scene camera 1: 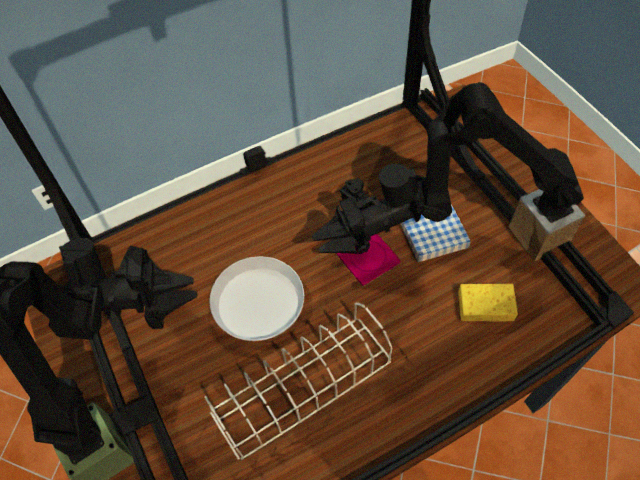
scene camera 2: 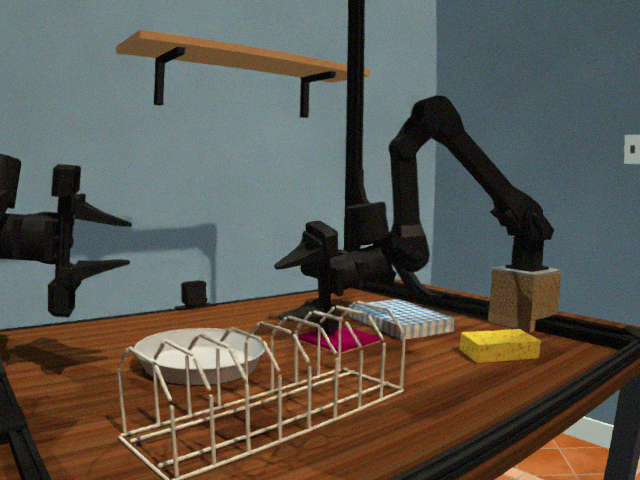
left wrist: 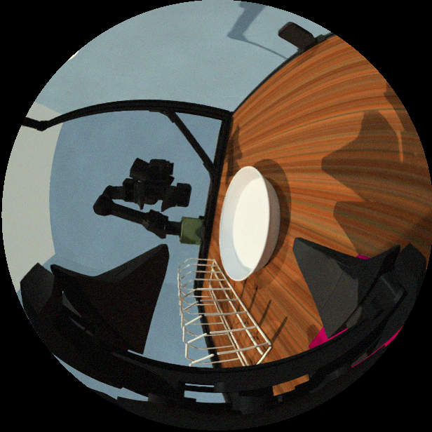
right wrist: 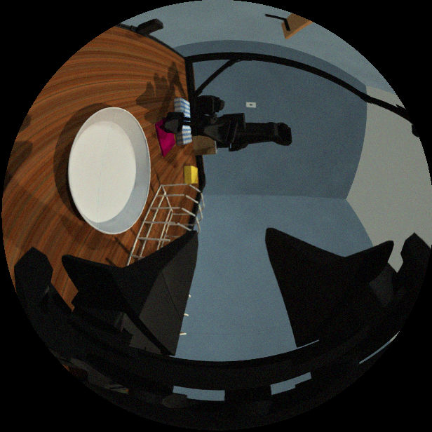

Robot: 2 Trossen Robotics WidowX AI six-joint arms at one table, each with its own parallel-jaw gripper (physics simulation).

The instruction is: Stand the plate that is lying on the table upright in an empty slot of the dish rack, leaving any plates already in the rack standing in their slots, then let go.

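Frame: origin at the left arm's base, x ahead, y left, z up, level; metres.
Seen in the pictures: left gripper, fingertip midpoint: (scene camera 1: 315, 244) (scene camera 2: 277, 293); right gripper, fingertip midpoint: (scene camera 1: 195, 287) (scene camera 2: 130, 243); left arm's base, link origin: (scene camera 1: 553, 206) (scene camera 2: 527, 268); right arm's base, link origin: (scene camera 1: 81, 439).
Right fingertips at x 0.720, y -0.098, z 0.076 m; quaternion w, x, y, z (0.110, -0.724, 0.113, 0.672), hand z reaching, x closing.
Observation:
Offsets run from my right fingertips to a thing's top centre.
A white shallow plate @(dx -0.102, dy -0.022, dz -0.155 m) (scene camera 1: 258, 299) (scene camera 2: 178, 361) (left wrist: 252, 220) (right wrist: 105, 170) lies flat on the table, right side up, behind the rack. The white wire dish rack @(dx -0.110, dy +0.178, dz -0.077 m) (scene camera 1: 334, 396) (scene camera 2: 279, 438) (left wrist: 243, 306) (right wrist: 175, 185) stands in front of it, with all its slots empty. My left gripper (scene camera 1: 316, 244) (scene camera 2: 279, 291) (left wrist: 232, 248) is wide open and empty, low over the table at the magenta cloth, right of the plate in scene camera 1. My right gripper (scene camera 1: 194, 287) (scene camera 2: 129, 243) (right wrist: 231, 235) is partly open and empty, raised left of the plate in scene camera 1.
The magenta cloth @(dx -0.351, dy -0.021, dz -0.177 m) (scene camera 1: 369, 260) lies right of the plate in scene camera 1. A blue checked folded towel @(dx -0.513, dy -0.044, dz -0.160 m) (scene camera 1: 436, 235) (scene camera 2: 408, 315) is under the left forearm. A yellow sponge @(dx -0.515, dy +0.189, dz -0.155 m) (scene camera 1: 487, 302) (scene camera 2: 498, 345) lies farther right. A wooden shelf (scene camera 2: 232, 57) hangs on the wall.

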